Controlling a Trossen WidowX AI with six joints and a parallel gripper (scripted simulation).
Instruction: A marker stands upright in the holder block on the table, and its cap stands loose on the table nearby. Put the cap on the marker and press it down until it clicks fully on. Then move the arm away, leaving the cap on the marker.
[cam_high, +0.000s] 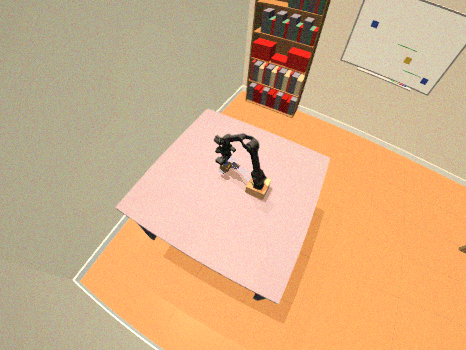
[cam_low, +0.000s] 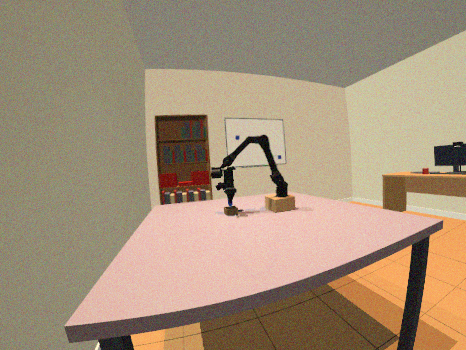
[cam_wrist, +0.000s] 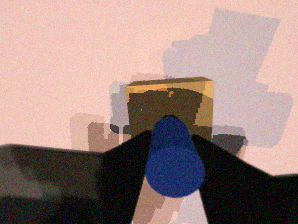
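The blue marker cap is 10 mm above my gripper tip. Round my gripper tip: holder block 50 mm below.
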